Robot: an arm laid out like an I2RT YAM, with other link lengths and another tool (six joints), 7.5 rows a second.
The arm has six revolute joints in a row. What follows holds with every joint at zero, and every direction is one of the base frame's.
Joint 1 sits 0.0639 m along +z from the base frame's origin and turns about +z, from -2.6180 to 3.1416 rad.
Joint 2 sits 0.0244 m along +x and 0.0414 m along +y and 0.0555 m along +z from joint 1 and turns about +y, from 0.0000 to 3.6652 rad.
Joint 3 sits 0.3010 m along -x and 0.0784 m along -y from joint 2 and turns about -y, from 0.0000 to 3.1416 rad.
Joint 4 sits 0.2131 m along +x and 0.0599 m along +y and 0.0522 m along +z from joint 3 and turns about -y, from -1.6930 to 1.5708 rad.
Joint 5 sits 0.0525 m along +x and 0.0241 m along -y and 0.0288 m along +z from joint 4 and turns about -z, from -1.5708 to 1.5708 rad.
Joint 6 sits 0.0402 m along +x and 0.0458 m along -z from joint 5 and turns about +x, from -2.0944 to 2.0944 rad.
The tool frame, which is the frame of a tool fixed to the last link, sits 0.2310 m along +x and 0.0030 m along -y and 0.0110 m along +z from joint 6; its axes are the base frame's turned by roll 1.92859, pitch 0.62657 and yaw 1.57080 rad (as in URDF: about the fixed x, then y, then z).
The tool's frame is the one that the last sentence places.
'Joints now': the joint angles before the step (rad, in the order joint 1, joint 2, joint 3, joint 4, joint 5, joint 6). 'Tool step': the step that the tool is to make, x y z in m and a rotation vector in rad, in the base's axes. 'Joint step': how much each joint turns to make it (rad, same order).
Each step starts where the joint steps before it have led.
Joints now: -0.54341, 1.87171, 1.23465, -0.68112, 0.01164, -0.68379
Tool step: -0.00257, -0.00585, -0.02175, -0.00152, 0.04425, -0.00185
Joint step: 0.00037, 0.06485, 0.00039, 0.02745, 0.02403, -0.00345
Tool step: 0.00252, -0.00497, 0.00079, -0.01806, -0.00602, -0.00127
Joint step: 0.00115, 0.00077, -0.00001, 0.01527, 0.01259, -0.00037
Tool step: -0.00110, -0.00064, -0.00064, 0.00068, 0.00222, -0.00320
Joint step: -0.00228, 0.00114, -0.00075, -0.00040, 0.00076, 0.00077
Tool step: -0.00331, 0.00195, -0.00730, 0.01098, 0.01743, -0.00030
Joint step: -0.00037, 0.01715, -0.00383, 0.00038, -0.00037, 0.00001
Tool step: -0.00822, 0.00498, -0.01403, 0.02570, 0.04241, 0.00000
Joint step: -0.00001, 0.03665, -0.00037, -0.01257, -0.00001, 0.00000
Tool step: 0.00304, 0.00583, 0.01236, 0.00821, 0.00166, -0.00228
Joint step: 0.01526, -0.01564, 0.04004, -0.06217, -0.00344, 0.01830
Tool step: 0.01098, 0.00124, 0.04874, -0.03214, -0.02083, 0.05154
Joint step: 0.02518, -0.06410, 0.13124, -0.15985, 0.01297, -0.02899
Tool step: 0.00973, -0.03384, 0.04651, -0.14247, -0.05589, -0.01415
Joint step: 0.00457, -0.06258, 0.07667, -0.02100, 0.09957, -0.00572
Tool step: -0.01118, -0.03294, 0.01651, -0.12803, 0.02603, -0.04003
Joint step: 0.00154, -0.01408, 0.00802, 0.01642, 0.13161, -0.00038
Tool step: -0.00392, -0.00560, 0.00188, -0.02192, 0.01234, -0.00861
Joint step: 0.00038, -0.00001, -0.00001, -0.00037, 0.02671, 0.00000
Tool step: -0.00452, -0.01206, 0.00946, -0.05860, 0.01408, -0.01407
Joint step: 0.00760, -0.00611, 0.00460, 0.00456, 0.06217, 0.00035
